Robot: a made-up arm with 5 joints. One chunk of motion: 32 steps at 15 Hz.
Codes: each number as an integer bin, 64 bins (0 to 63) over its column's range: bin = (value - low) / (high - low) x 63, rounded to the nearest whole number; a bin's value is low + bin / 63 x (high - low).
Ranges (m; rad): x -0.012..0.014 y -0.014..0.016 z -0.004..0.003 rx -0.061..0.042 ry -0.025..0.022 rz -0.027..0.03
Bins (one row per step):
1: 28 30 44 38 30 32
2: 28 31 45 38 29 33
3: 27 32 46 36 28 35
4: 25 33 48 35 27 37
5: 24 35 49 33 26 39
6: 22 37 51 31 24 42
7: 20 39 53 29 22 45
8: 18 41 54 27 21 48
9: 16 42 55 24 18 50
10: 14 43 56 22 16 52
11: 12 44 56 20 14 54
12: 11 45 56 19 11 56
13: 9 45 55 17 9 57
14: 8 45 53 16 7 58
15: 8 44 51 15 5 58
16: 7 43 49 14 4 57
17: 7 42 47 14 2 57
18: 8 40 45 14 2 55
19: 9 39 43 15 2 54
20: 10 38 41 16 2 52
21: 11 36 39 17 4 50
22: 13 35 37 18 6 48
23: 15 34 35 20 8 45
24: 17 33 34 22 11 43
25: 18 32 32 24 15 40
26: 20 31 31 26 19 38
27: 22 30 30 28 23 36
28: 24 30 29 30 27 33
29: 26 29 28 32 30 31
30: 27 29 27 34 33 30
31: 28 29 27 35 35 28
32: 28 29 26 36 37 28
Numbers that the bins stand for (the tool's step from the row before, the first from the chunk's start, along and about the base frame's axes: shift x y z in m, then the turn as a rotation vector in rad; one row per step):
1: -0.00044 0.00029 0.00089 0.00113 -0.00262 0.00195
2: -0.00044 0.00076 0.00100 0.00113 -0.00337 0.00286
3: -0.00086 0.00124 0.00111 -0.00214 -0.00411 0.00467
4: -0.00168 0.00171 0.00133 -0.00378 -0.00486 0.00648
5: -0.00210 0.00267 0.00144 -0.00705 -0.00560 0.00829
6: -0.00292 0.00362 0.00167 -0.01032 -0.00710 0.01100
7: -0.00375 0.00457 0.00189 -0.01359 -0.00859 0.01371
8: -0.00457 0.00552 0.00200 -0.01686 -0.00933 0.01643
9: -0.00540 0.00600 0.00211 -0.02176 -0.01157 0.01824
10: -0.00622 0.00648 0.00222 -0.02503 -0.01306 0.02005
11: -0.00705 0.00695 0.00222 -0.02830 -0.01456 0.02186
12: -0.00746 0.00743 0.00222 -0.02994 -0.01679 0.02367
13: -0.00829 0.00743 0.00211 -0.03321 -0.01829 0.02457
14: -0.00870 0.00743 0.00189 -0.03484 -0.01978 0.02548
15: -0.00870 0.00695 0.00167 -0.03648 -0.02127 0.02548
16: -0.00911 0.00648 0.00144 -0.03811 -0.02202 0.02457
17: -0.00911 0.00600 0.00122 -0.03811 -0.02351 0.02457
18: -0.00870 0.00505 0.00100 -0.03811 -0.02351 0.02276
19: -0.00829 0.00457 0.00078 -0.03648 -0.02351 0.02186
20: -0.00787 0.00410 0.00056 -0.03484 -0.02351 0.02005
21: -0.00746 0.00314 0.00033 -0.03321 -0.02202 0.01824
22: -0.00663 0.00267 0.00011 -0.03157 -0.02052 0.01643
23: -0.00581 0.00219 -0.00011 -0.02830 -0.01903 0.01371
24: -0.00498 0.00171 -0.00022 -0.02503 -0.01679 0.01190
25: -0.00457 0.00124 -0.00044 -0.02176 -0.01381 0.00919
26: -0.00375 0.00076 -0.00056 -0.01849 -0.01083 0.00738
27: -0.00292 0.00029 -0.00067 -0.01522 -0.00784 0.00557
28: -0.00210 0.00029 -0.00078 -0.01195 -0.00486 0.00286
29: -0.00127 -0.00019 -0.00089 -0.00868 -0.00262 0.00105
30: -0.00086 -0.00019 -0.00100 -0.00541 -0.00038 0.00014
31: -0.00044 -0.00019 -0.00100 -0.00378 0.00111 -0.00167
32: -0.00044 -0.00019 -0.00111 -0.00214 0.00260 -0.00167

